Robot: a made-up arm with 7 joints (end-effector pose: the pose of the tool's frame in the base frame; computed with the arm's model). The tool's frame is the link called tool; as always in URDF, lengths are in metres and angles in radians. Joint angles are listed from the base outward.
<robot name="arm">
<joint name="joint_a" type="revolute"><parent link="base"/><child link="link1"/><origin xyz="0.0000 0.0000 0.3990"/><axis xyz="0 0 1"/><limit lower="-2.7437" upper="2.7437" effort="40" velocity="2.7"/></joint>
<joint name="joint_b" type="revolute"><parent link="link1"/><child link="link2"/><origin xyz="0.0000 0.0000 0.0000" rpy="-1.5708 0.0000 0.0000"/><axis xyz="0 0 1"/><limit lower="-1.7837" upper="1.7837" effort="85" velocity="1.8"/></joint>
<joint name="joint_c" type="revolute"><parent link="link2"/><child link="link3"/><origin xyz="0.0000 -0.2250 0.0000" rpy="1.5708 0.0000 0.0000"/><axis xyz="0 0 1"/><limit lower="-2.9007" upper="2.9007" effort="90" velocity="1.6"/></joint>
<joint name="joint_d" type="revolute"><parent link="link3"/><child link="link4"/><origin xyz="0.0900 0.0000 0.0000" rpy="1.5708 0.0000 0.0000"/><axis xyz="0 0 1"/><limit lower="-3.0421" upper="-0.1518" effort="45" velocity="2.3"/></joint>
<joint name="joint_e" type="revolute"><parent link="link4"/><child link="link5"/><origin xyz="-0.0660 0.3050 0.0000" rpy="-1.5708 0.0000 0.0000"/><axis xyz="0 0 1"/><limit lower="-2.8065" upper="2.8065" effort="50" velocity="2.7"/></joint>
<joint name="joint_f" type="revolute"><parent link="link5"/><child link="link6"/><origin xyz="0.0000 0.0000 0.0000" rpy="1.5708 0.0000 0.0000"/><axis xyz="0 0 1"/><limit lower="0.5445" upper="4.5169" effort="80" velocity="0.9"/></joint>
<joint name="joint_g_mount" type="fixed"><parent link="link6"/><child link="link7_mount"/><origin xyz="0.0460 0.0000 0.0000"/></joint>
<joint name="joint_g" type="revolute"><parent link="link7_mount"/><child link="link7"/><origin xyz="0.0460 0.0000 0.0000" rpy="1.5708 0.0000 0.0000"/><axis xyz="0 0 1"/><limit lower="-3.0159" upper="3.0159" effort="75" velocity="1.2"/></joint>
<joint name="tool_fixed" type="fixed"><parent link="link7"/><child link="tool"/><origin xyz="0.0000 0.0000 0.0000"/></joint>
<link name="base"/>
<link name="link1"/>
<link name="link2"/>
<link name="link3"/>
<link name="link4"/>
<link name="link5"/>
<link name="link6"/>
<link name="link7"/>
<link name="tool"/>
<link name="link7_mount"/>
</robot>
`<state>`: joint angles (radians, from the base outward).
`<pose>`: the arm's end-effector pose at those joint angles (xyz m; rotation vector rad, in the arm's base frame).
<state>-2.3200 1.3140 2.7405 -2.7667 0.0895 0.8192 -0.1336</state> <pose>0.1779 0.0673 0.5750 -2.3508 -1.3165 1.0560</pose>
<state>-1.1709 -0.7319 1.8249 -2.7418 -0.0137 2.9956 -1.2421</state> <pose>0.2948 0.1932 0.3326 1.3180 2.0596 -0.1938</pose>
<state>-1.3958 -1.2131 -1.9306 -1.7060 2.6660 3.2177 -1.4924</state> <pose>-0.3769 0.1565 0.2951 -2.1903 -1.1177 1.5214</pose>
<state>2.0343 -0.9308 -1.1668 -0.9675 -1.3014 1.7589 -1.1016</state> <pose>0.4415 -0.1256 0.8327 2.0584 1.4080 0.8895</pose>
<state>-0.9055 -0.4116 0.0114 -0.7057 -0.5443 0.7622 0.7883</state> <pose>0.0319 -0.0906 0.9967 1.2968 -2.4511 0.6215</pose>
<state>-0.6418 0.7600 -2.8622 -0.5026 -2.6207 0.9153 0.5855</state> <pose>0.2249 -0.1937 0.9611 -2.3662 0.7523 -0.8775</pose>
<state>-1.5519 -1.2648 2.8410 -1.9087 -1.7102 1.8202 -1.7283</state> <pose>0.1160 0.2896 -0.0007 -1.3595 1.0337 -1.3412</pose>
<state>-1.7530 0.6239 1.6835 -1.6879 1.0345 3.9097 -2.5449</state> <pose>0.3056 -0.2471 0.6286 1.7600 0.1272 1.0605</pose>
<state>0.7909 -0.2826 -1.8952 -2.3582 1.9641 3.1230 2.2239</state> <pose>0.0711 -0.3320 0.3756 2.1852 1.0377 0.3151</pose>
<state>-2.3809 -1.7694 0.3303 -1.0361 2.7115 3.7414 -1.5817</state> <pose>0.3413 0.2277 0.6266 0.1507 0.1808 1.9359</pose>
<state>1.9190 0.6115 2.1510 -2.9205 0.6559 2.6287 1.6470</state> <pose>-0.2049 -0.2326 0.3956 1.3440 1.8978 -0.1527</pose>
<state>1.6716 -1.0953 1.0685 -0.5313 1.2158 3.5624 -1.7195</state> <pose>-0.0486 -0.3916 0.7524 0.5517 0.2527 -1.0446</pose>
